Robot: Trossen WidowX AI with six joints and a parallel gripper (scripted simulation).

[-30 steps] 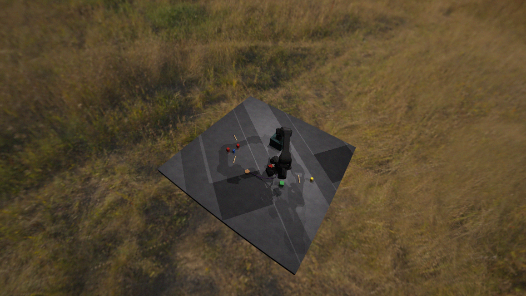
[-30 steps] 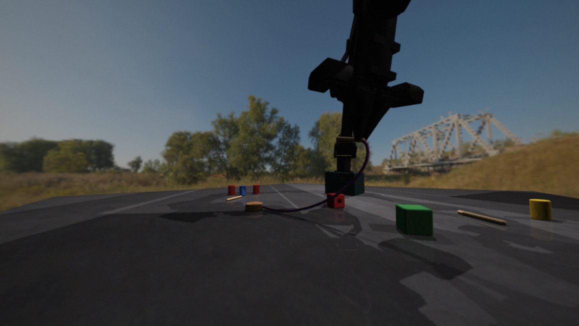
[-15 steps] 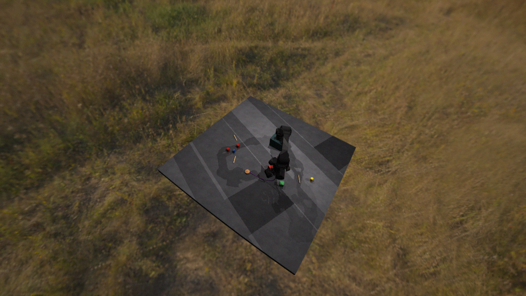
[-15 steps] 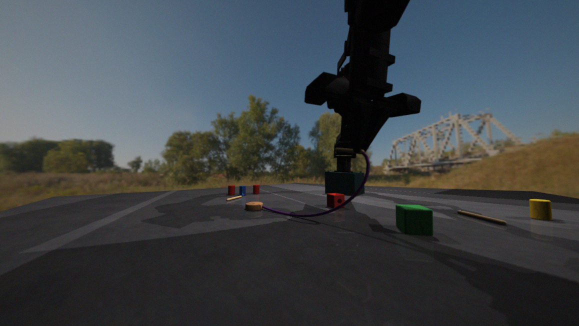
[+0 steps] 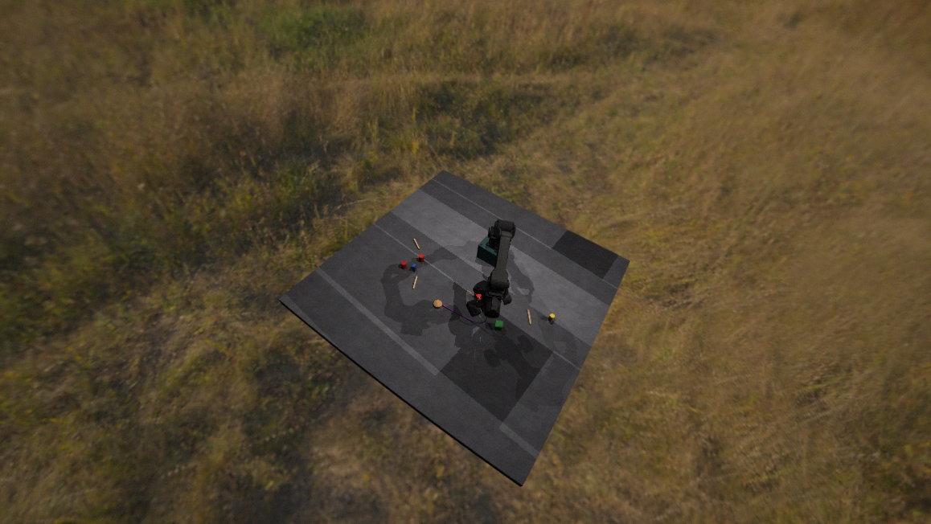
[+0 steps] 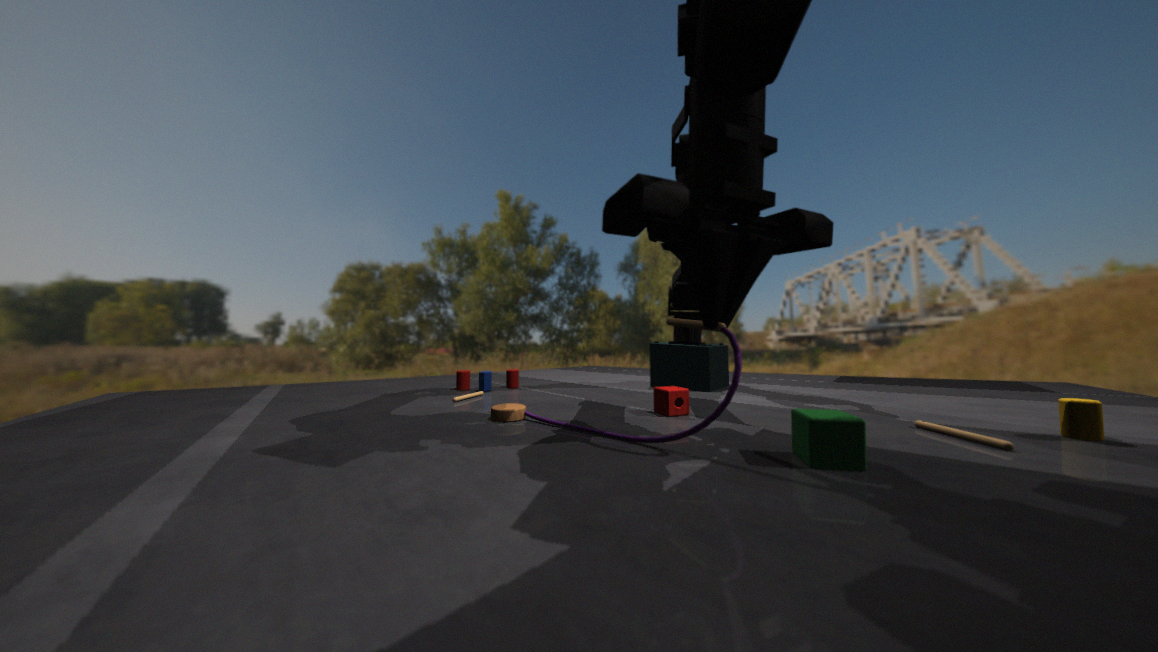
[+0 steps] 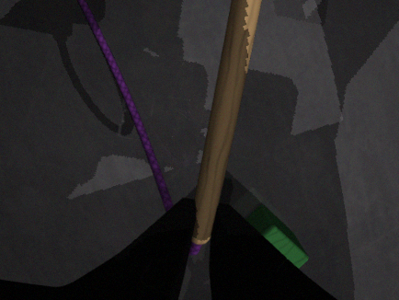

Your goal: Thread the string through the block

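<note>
My gripper tip is 8 cm above the green block, 7 cm to the right of it and 1 cm past it. The rest, counted from my gripper tip: red block: 11 cm behind, 8 cm below, 7 cm to the right; then thin wooden stick: 1 cm to the right, 1 cm behind; then round wooden button: 22 cm to the right, 9 cm below, 1 cm ahead.
</note>
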